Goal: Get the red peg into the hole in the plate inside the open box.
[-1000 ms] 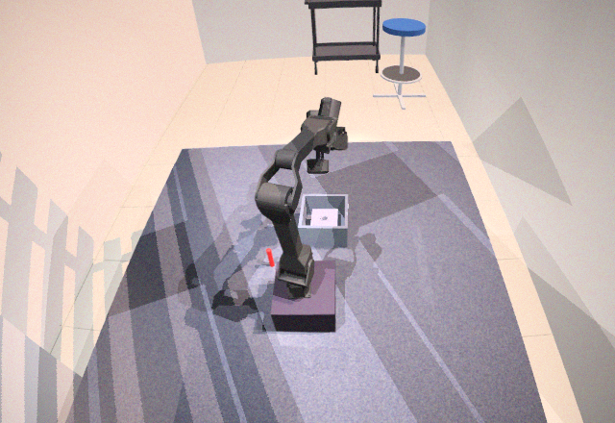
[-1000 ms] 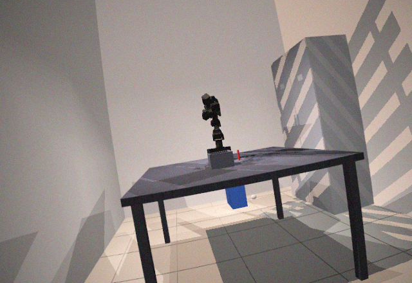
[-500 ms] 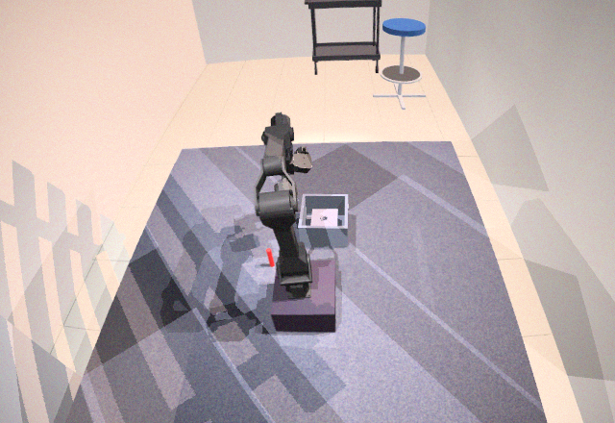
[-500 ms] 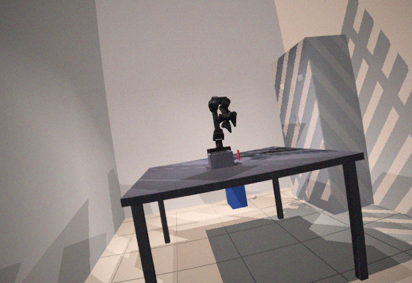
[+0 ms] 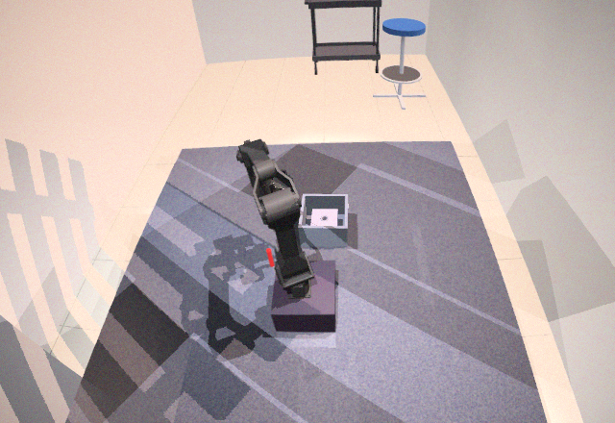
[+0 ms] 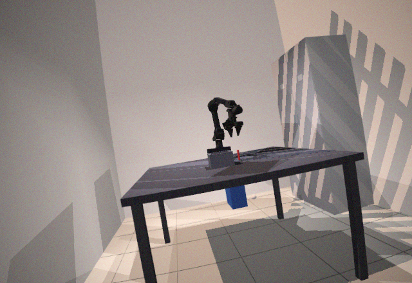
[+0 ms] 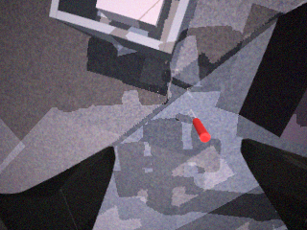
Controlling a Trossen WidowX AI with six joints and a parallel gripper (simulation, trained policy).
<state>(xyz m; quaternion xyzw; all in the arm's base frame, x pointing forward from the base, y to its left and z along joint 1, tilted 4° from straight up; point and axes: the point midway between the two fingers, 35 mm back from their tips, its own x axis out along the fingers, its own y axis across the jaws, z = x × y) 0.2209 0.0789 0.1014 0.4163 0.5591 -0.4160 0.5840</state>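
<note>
My gripper tip is now 50 mm past the red peg, 20 mm to the right of it and 150 mm above it. The rest, counted from my gripper tip: plate: 100 mm ahead, 160 mm to the right, 140 mm below; grey box: 100 mm ahead, 160 mm to the right, 160 mm below.
</note>
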